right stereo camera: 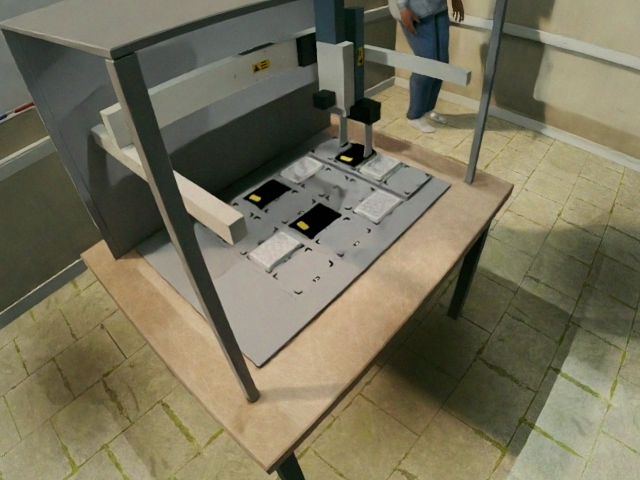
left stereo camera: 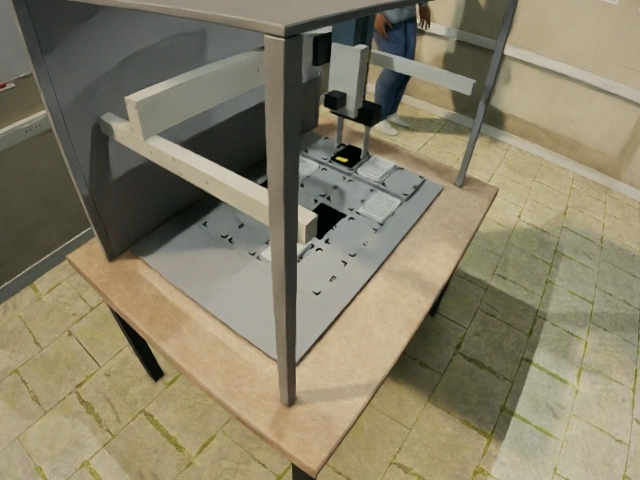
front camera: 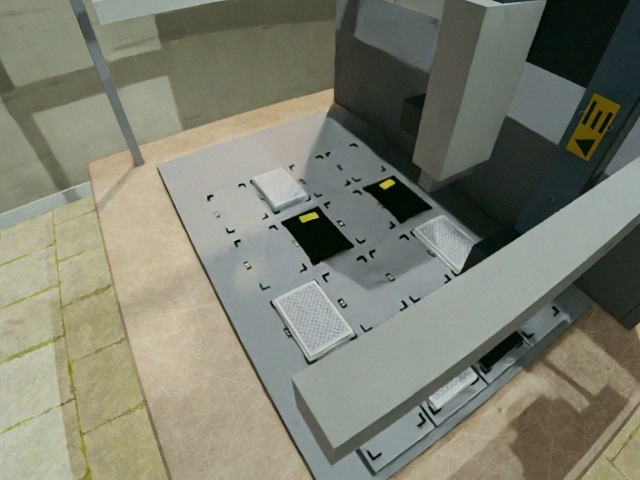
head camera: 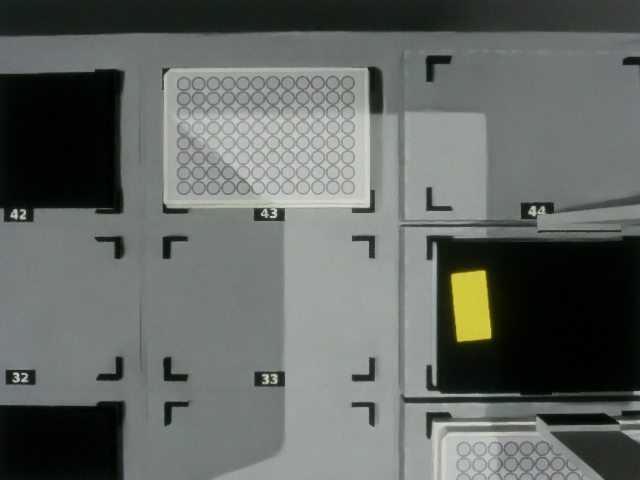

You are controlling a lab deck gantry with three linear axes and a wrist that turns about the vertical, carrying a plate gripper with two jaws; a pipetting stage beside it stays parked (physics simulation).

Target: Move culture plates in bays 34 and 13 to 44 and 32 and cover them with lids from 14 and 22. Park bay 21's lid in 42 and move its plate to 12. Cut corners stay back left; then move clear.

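Places are measured from the robot's base along level axes (x down, y ahead, z right), in metres.
Where they show: gripper, fingertip midpoint: [right stereo camera: 355,150] [left stereo camera: 350,151] [head camera: 571,323]; robot's base, origin of the base link: [right stereo camera: 298,293] [left stereo camera: 317,293] [front camera: 209,197].
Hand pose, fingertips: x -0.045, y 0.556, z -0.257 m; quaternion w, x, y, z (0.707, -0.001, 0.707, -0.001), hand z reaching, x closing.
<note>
Things, the pixels of their top centre, and the offset from my fingertips.
- black plate with a yellow label, middle of its top: [head camera: 554,317] [right stereo camera: 355,153] [left stereo camera: 350,154] dx +0.014, dy +0.000, dz +0.000 m
- black yellow-labelled piece, middle of its top: [head camera: 12,476] [front camera: 316,231] [left stereo camera: 321,218] [right stereo camera: 315,218] dx +0.037, dy -0.328, dz +0.107 m
- white well plate, middle of its top: [head camera: 265,135] [front camera: 450,239] [left stereo camera: 298,167] [right stereo camera: 301,167] dx +0.031, dy -0.164, dz -0.107 m
A black plate with a yellow label [head camera: 542,320] [right stereo camera: 357,149] lies in bay 34. My gripper [head camera: 578,321] [left stereo camera: 352,149] [right stereo camera: 356,150] is open, its jaws apart from the plate's back and front edges. A white plate [front camera: 312,320] [left stereo camera: 379,205] [right stereo camera: 378,205] lies in bay 13. A black yellow-labelled piece [front camera: 323,240] [right stereo camera: 316,221] lies in bay 22, and a similar one [front camera: 405,202] [head camera: 56,139] [right stereo camera: 271,193] in bay 42. A white plate [front camera: 280,189] [right stereo camera: 273,251] lies in bay 21. I cannot make out a lid in bay 14.
A white well plate [head camera: 266,136] [right stereo camera: 302,169] stands in bay 43, and another [head camera: 501,459] [right stereo camera: 379,166] in bay 24, beside my front jaw. A pale beam [front camera: 465,310] crosses the front view. A post [left stereo camera: 281,232] partly hides the deck in the left stereo view.
</note>
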